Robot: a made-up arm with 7 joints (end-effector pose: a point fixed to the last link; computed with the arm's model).
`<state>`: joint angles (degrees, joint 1 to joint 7).
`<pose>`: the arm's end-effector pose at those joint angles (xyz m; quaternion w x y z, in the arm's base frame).
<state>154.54 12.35 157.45 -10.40 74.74 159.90 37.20</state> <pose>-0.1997 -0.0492 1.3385 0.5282 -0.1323 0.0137 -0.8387</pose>
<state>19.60 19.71 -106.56 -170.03 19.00 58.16 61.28</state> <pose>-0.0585 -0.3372 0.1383 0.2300 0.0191 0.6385 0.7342</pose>
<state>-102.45 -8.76 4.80 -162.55 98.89 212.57 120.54</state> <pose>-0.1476 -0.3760 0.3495 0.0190 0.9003 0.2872 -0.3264</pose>
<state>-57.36 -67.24 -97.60 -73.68 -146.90 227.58 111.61</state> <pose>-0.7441 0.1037 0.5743 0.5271 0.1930 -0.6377 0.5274</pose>
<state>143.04 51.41 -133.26 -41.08 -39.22 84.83 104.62</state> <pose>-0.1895 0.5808 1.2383 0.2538 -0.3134 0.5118 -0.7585</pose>
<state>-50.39 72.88 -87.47 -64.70 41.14 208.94 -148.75</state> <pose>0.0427 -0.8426 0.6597 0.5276 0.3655 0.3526 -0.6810</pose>
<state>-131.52 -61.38 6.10 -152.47 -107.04 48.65 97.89</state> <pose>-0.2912 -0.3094 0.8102 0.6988 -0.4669 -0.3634 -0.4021</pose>
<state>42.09 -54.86 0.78 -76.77 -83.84 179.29 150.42</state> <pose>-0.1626 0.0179 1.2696 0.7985 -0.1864 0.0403 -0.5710</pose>
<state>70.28 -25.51 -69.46 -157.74 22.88 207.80 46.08</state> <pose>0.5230 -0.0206 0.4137 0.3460 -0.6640 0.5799 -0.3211</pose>
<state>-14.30 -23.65 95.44 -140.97 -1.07 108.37 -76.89</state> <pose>0.1442 0.6530 0.2948 0.2140 0.2286 0.9054 -0.2867</pose>
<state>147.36 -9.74 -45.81 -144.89 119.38 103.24 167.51</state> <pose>-0.1162 0.6069 0.3170 0.6685 0.1334 -0.5974 -0.4224</pose>
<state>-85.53 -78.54 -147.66 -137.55 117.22 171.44 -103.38</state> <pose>-0.2234 0.0384 -0.1285 0.0428 0.6195 0.6683 -0.4097</pose>
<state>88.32 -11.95 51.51 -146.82 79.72 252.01 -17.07</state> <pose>-0.3464 0.3265 0.4924 0.5012 -0.6353 -0.2855 -0.5135</pose>
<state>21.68 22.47 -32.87 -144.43 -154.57 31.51 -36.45</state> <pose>0.5813 -0.1916 0.1519 0.8124 -0.0367 0.1006 -0.5731</pose>
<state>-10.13 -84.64 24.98 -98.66 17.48 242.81 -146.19</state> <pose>-0.3249 0.3045 1.0011 0.8321 -0.2254 -0.3091 0.4016</pose>
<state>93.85 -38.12 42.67 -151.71 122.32 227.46 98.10</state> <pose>-0.2601 0.2967 0.5832 0.5066 -0.5008 0.6577 0.2450</pose>
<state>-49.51 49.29 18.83 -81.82 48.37 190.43 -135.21</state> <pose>0.6561 -0.5750 0.3196 0.3942 0.8314 0.2897 0.2636</pose>
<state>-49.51 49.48 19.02 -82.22 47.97 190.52 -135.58</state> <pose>0.6572 -0.5715 0.3140 0.3920 0.8309 0.2966 0.2608</pose>
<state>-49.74 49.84 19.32 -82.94 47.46 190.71 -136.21</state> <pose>0.6562 -0.5680 0.3035 0.3882 0.8313 0.3054 0.2552</pose>
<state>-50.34 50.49 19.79 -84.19 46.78 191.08 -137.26</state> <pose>0.6515 -0.5643 0.2849 0.3813 0.8331 0.3171 0.2451</pose>
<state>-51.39 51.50 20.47 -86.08 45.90 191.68 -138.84</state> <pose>0.6420 -0.5595 0.2566 0.3704 0.8362 0.3327 0.2300</pose>
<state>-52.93 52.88 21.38 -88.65 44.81 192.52 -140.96</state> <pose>0.6271 -0.5525 0.2192 0.3546 0.8401 0.3523 0.2107</pose>
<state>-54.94 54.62 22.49 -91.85 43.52 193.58 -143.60</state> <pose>0.6065 -0.5419 0.1746 0.3335 0.8438 0.3756 0.1890</pose>
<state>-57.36 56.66 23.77 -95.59 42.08 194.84 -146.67</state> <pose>0.5808 -0.5261 0.1258 0.3073 0.8463 0.4018 0.1672</pose>
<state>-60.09 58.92 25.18 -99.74 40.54 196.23 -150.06</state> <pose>0.5514 -0.5040 0.0765 0.2765 0.8466 0.4301 0.1480</pose>
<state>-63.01 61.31 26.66 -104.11 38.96 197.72 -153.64</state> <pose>0.5205 -0.4757 0.0305 0.2431 0.8440 0.4591 0.1336</pose>
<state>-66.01 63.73 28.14 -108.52 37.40 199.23 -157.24</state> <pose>0.4900 -0.4426 -0.0093 0.2091 0.8386 0.4872 0.1252</pose>
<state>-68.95 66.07 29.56 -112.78 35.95 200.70 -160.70</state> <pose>0.4621 -0.4069 -0.0411 0.1768 0.8310 0.5129 0.1229</pose>
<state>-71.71 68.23 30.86 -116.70 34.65 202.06 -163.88</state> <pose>0.4382 -0.3716 -0.0643 0.1481 0.8221 0.5351 0.1257</pose>
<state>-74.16 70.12 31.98 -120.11 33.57 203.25 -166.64</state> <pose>0.4189 -0.3394 -0.0799 0.1243 0.8132 0.5530 0.1318</pose>
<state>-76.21 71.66 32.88 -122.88 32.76 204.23 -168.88</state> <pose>0.4043 -0.3128 -0.0893 0.1060 0.8055 0.5662 0.1390</pose>
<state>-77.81 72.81 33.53 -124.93 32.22 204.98 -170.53</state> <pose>0.3937 -0.2932 -0.0945 0.0932 0.8000 0.5746 0.1454</pose>
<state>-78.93 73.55 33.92 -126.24 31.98 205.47 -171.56</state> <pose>0.3865 -0.2813 -0.0972 0.0850 0.7975 0.5783 0.1495</pose>
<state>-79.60 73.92 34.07 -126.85 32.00 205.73 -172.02</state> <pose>0.3820 -0.2765 -0.0986 0.0809 0.7978 0.5781 0.1509</pose>
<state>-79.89 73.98 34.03 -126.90 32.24 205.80 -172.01</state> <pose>0.3795 -0.2775 -0.0992 0.0798 0.8007 0.5746 0.1498</pose>
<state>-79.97 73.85 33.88 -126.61 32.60 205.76 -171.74</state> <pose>0.3782 -0.2822 -0.0993 0.0806 0.8049 0.5692 0.1472</pose>
